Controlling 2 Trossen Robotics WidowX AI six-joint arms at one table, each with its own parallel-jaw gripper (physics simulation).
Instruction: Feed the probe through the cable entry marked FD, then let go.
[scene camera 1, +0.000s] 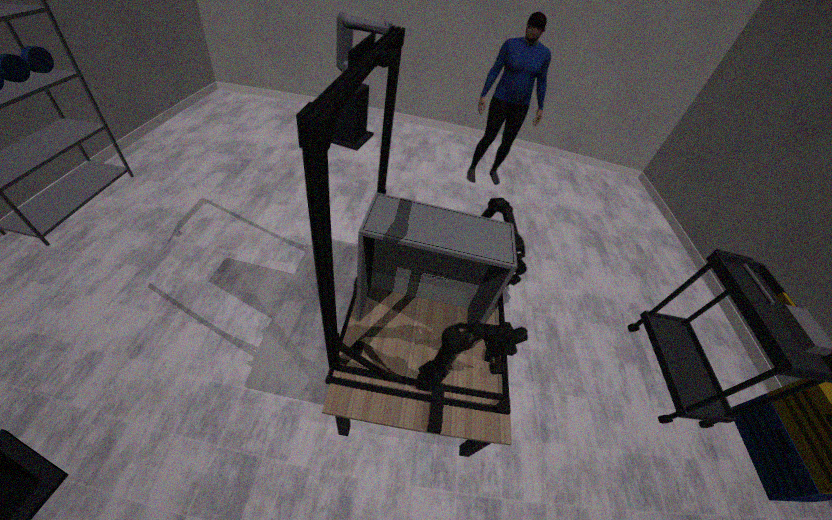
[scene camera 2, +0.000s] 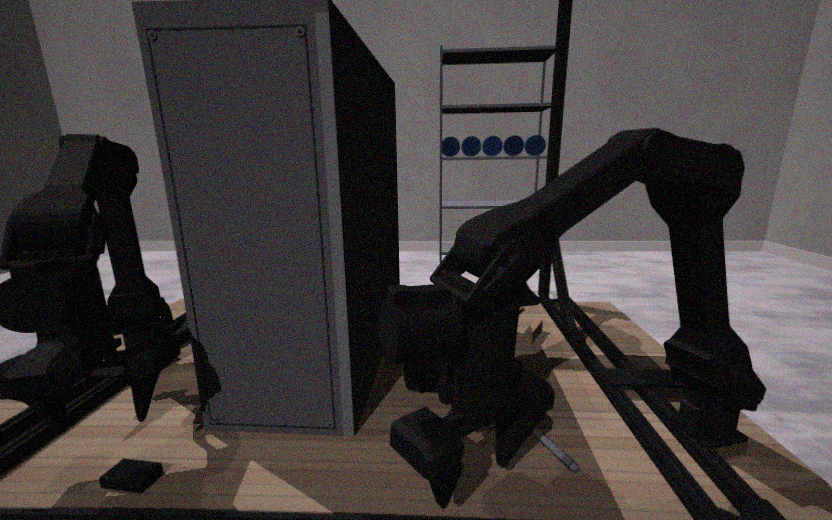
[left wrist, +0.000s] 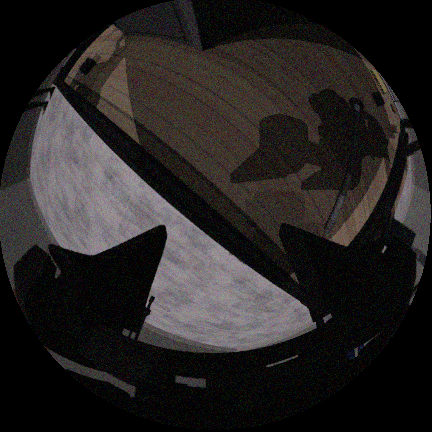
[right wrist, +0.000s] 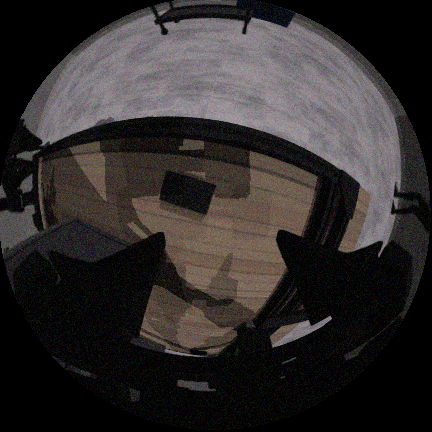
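Pixels of known places: left gripper, fingertip midpoint: (scene camera 2: 473, 484) (left wrist: 224, 230); right gripper, fingertip midpoint: (scene camera 1: 489, 358) (scene camera 2: 103, 426) (right wrist: 222, 237); left arm's base, origin of the base link: (scene camera 2: 706, 429); right arm's base, origin of the base link: (scene camera 1: 424, 382) (right wrist: 253, 331).
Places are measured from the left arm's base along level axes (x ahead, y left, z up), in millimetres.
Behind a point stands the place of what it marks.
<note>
The probe (scene camera 2: 555, 448) {x 218, y -28, z -7 mm} (left wrist: 342, 197) {x 222, y -49, z -6 mm} is a thin grey rod lying on the table. Its far part is hidden behind my left gripper in scene camera 2. My left gripper (scene camera 2: 473, 484) {x 366, y 39, z 35 mm} (left wrist: 224, 230) {x 366, y 39, z 35 mm} is open and empty, pointing down over the table's near edge, with the probe off to one side of its fingers. My right gripper (scene camera 1: 494, 367) {x 783, y -175, z 43 mm} (scene camera 2: 173, 413) (right wrist: 222, 237) {x 783, y -175, z 43 mm} is open and empty above the table on the other side of the grey cabinet (scene camera 1: 454, 226) {x 484, y -385, z 545 mm} (scene camera 2: 245, 214) {x 590, y -185, z 304 mm} (left wrist: 150, 20) (right wrist: 85, 240) {x 578, y -181, z 24 mm}. The cable entry marked FD does not show; the cabinet's side toward my left arm is dark.
A black block (scene camera 2: 130, 475) {x 746, y -134, z -5 mm} (right wrist: 188, 192) {x 753, y -144, z -5 mm} lies on the table near my right gripper. A small brown wedge (scene camera 2: 537, 331) {x 41, y -356, z -5 mm} lies behind my left arm. Another dark block (left wrist: 378, 98) shows in the left wrist view. A black gantry post (scene camera 1: 319, 245) {x 725, y -833, z 716 mm} (scene camera 2: 558, 122) {x -97, y -540, z 450 mm} rises from the table.
</note>
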